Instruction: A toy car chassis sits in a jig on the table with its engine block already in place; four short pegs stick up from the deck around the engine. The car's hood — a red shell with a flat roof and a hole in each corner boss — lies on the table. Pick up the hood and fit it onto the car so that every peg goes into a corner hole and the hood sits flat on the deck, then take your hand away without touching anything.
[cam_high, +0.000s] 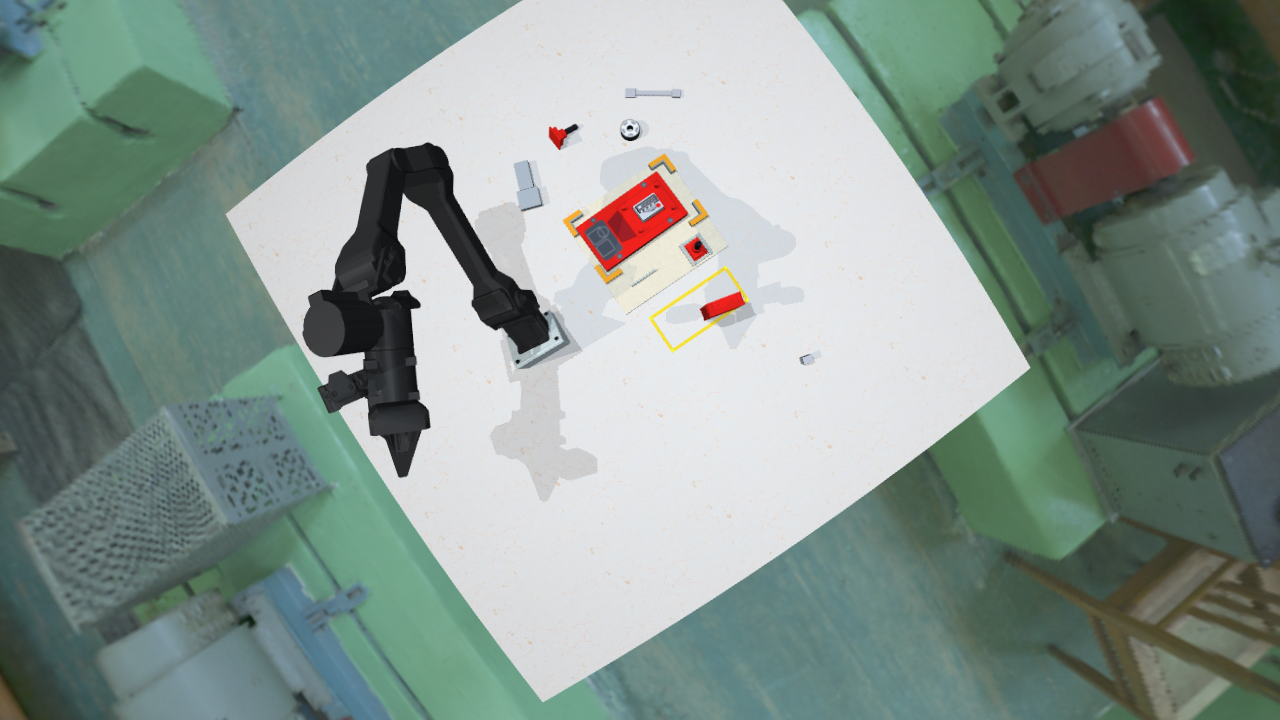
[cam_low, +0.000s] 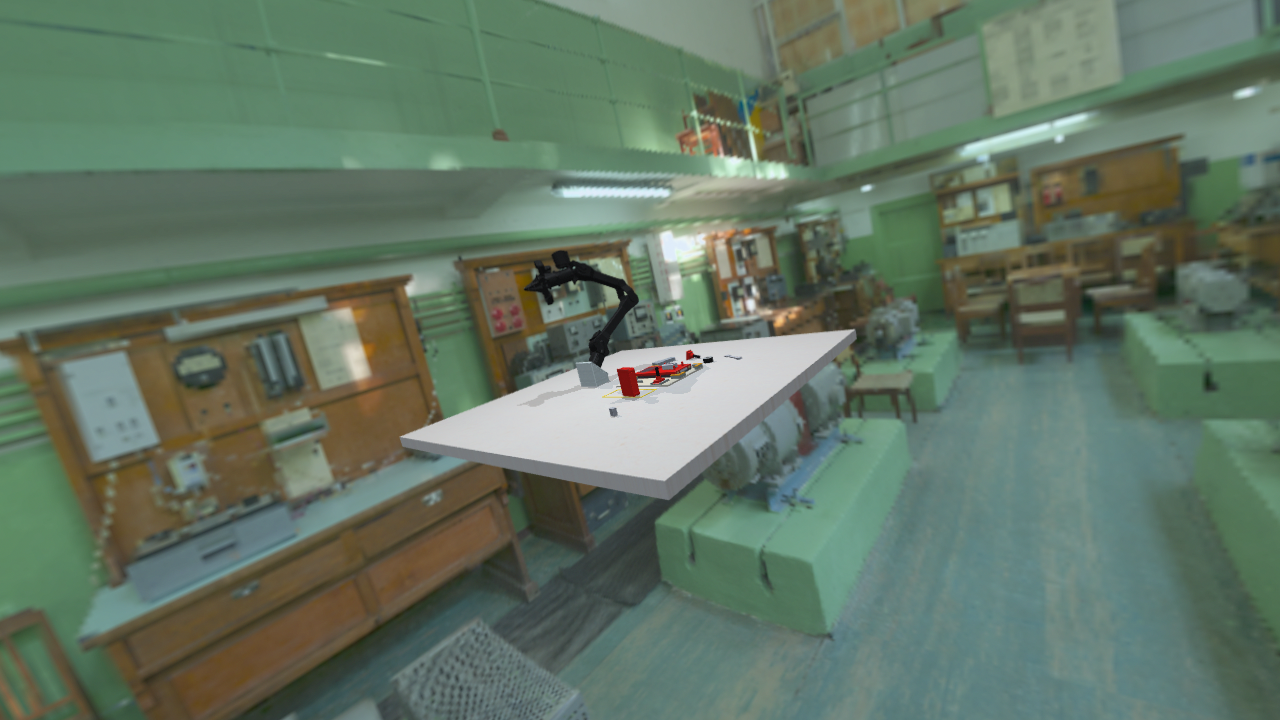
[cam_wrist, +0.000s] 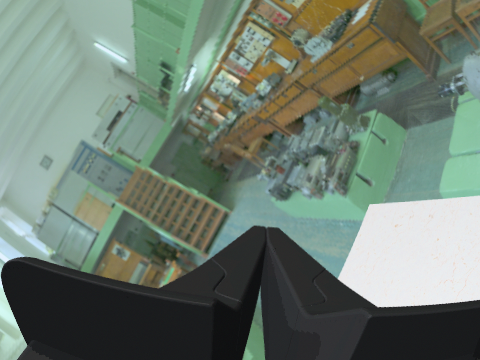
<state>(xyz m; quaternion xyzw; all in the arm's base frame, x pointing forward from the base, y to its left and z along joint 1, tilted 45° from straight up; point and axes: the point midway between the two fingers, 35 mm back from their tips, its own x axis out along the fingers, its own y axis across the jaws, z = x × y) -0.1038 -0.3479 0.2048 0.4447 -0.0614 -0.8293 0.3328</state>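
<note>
Right now my gripper tip is 51 cm short of the red hood, 39 cm above it and 3 cm to the right of it. Also, from my gripper tip: grey axle 58 cm ahead, 50 cm to the left, 44 cm below; wheel 50 cm ahead, 45 cm to the left, 43 cm below.
</note>
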